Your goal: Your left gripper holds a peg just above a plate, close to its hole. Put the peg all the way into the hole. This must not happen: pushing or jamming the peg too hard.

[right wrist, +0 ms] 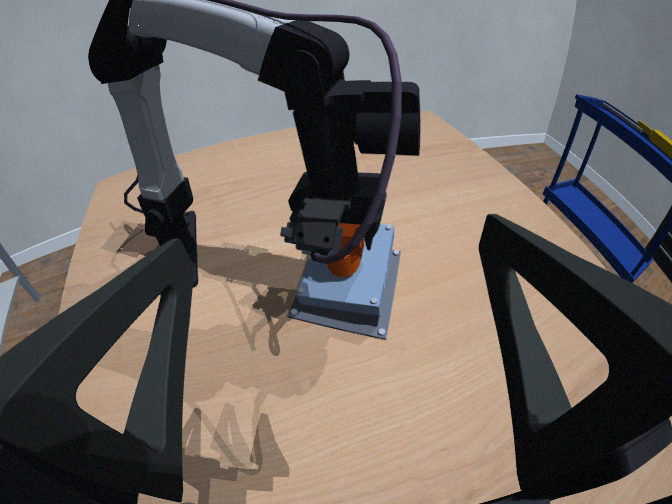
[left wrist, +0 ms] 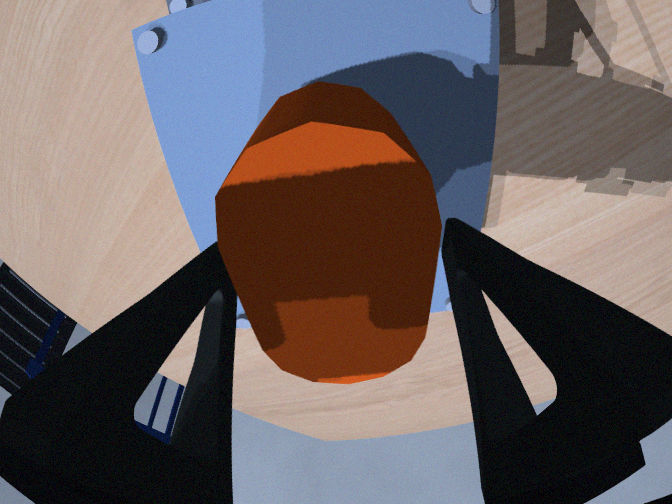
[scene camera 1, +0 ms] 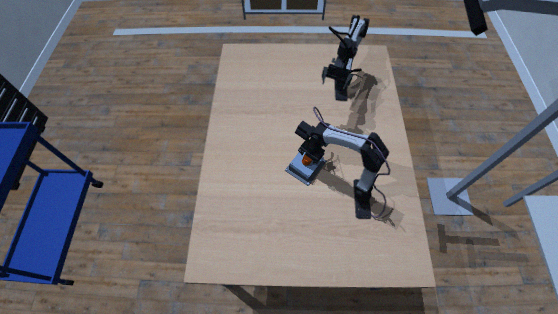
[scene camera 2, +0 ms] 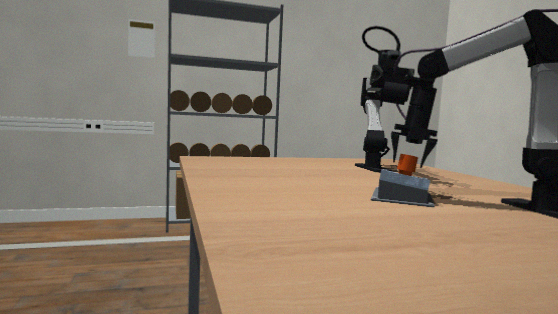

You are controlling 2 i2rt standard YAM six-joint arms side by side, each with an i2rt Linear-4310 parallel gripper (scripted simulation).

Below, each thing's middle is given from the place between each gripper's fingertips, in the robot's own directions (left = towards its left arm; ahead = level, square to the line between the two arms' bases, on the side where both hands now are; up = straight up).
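The blue-grey plate (left wrist: 214,78) is 10 mm ahead of my left hand and 50 mm below it; the orange peg (left wrist: 328,224) is 20 mm below my left hand. Going by its middle, the orange peg is nearer to my left hand than to my right hand.
From my right hand, the blue-grey plate is 13 cm ahead, 23 cm to the left and 30 cm below. My right hand is 12 cm short of the orange peg, 23 cm to the right of it and 27 cm above it. Going by its middle, the blue-grey plate is nearer to my left hand than to my right hand.
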